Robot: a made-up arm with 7 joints.
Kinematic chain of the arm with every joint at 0, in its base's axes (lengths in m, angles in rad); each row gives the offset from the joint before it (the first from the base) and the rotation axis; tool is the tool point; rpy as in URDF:
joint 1: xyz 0 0 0 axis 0.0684 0.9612 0.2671
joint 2: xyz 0 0.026 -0.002 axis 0.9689 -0.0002 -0.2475
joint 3: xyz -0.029 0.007 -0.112 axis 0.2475 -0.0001 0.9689
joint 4: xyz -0.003 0 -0.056 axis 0.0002 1 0
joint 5: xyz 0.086 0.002 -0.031 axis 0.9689 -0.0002 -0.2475
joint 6: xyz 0.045 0 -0.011 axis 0.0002 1 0
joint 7: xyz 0.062 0 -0.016 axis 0.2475 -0.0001 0.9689
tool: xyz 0 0 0 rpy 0 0.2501 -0.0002
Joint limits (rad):
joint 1: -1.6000..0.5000
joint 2: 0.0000..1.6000
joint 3: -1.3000..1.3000
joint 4: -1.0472..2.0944
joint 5: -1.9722..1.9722
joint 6: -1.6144..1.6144
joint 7: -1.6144..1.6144
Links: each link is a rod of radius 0.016 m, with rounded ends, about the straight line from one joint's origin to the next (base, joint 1, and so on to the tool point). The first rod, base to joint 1, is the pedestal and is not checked.
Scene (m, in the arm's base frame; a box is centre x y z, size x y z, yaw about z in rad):
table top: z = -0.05
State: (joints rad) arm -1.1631 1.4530 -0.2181 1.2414 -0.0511 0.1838 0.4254
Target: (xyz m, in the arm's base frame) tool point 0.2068 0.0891 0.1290
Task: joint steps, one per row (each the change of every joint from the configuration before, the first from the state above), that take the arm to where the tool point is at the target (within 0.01 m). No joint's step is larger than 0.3 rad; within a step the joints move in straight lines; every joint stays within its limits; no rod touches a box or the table.
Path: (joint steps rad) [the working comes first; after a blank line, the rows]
Joints at the target: -1.1545 1.4616 -0.2373 -0.1144 -0.0405 -0.3563 0.4254
Straight joint move there: clear.

1: 0.0017 0.0017 -0.0038 -0.2712 0.0021 -0.1080 0.0000
2: 0.0018 0.0018 -0.0039 -0.2711 0.0022 -0.1081 0.0000
3: 0.0017 0.0017 -0.0038 -0.2712 0.0021 -0.1080 0.0000
4: 0.0017 0.0017 -0.0039 -0.2711 0.0021 -0.1080 0.0000
5: 0.0017 0.0017 -0.0038 -0.2712 0.0021 -0.1080 0.0000

